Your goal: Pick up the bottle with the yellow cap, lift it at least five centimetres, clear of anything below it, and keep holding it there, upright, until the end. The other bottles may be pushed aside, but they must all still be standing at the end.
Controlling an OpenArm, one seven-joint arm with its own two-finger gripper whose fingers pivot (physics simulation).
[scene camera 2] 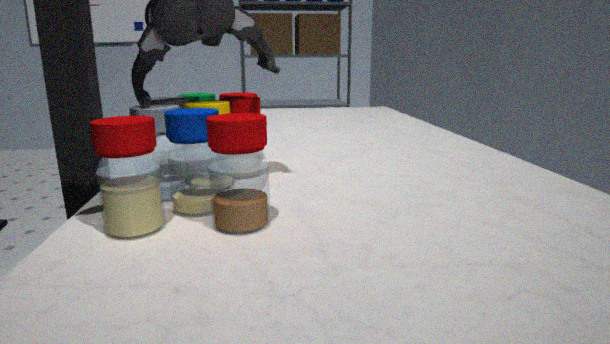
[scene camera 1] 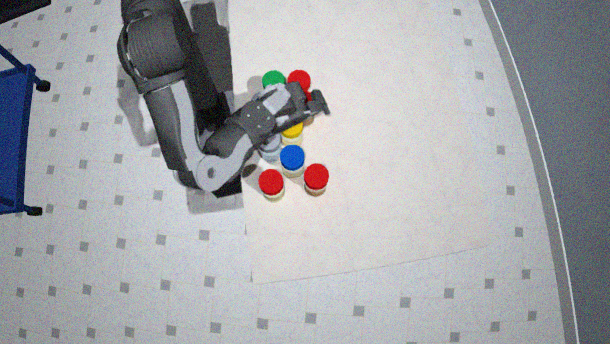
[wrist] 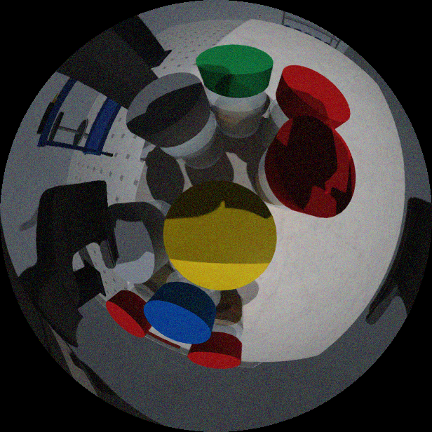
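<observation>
The yellow-capped bottle (scene camera 1: pixel 292 131) (scene camera 2: pixel 207 105) (wrist: pixel 220 242) stands upright among the others, partly hidden by the gripper in the first scene view. My gripper (scene camera 1: pixel 301 123) (scene camera 2: pixel 210 86) (wrist: pixel 227 253) is open and empty above the bottles. Its fingers are spread to either side of the yellow cap. One finger overlaps a grey-capped bottle (scene camera 2: pixel 155 114) (wrist: pixel 132 240) beside the yellow one; contact cannot be told. A blue-capped bottle (scene camera 1: pixel 292 157) (scene camera 2: pixel 191 125) (wrist: pixel 181 317) stands close on the near side. A red-capped bottle (wrist: pixel 310 167) stands close on the far side.
A green-capped bottle (scene camera 1: pixel 273 80) (wrist: pixel 234 70), another red-capped bottle (scene camera 1: pixel 299 80) (wrist: pixel 312 95) and a second grey-capped bottle (wrist: pixel 172 110) stand farther back. Two red-capped bottles (scene camera 1: pixel 271 181) (scene camera 1: pixel 316 176) stand at the front. A blue cart (scene camera 1: pixel 15 135) is left of the table.
</observation>
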